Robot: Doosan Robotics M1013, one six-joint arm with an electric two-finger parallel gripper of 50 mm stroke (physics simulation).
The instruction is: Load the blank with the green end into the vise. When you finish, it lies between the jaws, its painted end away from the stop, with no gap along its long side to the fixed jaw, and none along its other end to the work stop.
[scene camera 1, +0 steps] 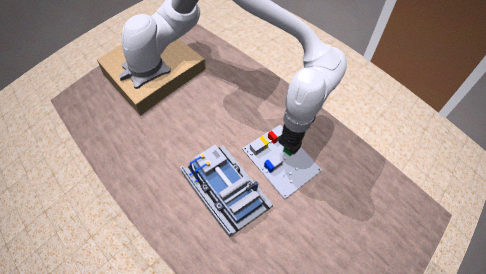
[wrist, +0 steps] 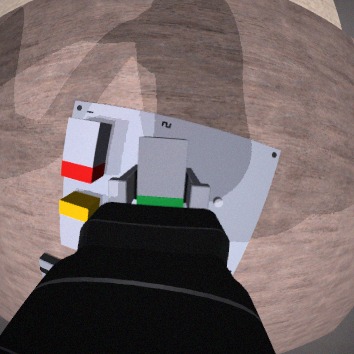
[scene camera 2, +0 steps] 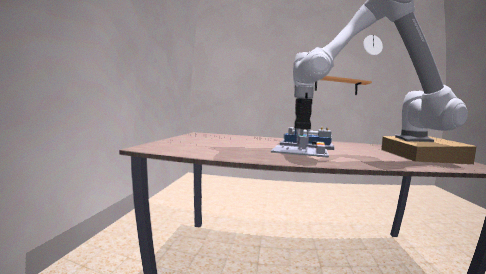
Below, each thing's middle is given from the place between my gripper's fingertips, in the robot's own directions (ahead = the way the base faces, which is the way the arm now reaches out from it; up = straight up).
Labels:
My gripper is now 20 mm below the green-ended blank (wrist: 161, 162) and 10 mm to the right of it. From my hand the other things lie so: red-ended blank (wrist: 85, 145) (90 mm behind, 20 mm below, 10 mm to the left); grey fixture plate (scene camera 1: 307, 168) (40 mm to the right, 40 mm below); yellow-ended blank (wrist: 75, 208) (90 mm behind, 80 mm to the right, 20 mm below).

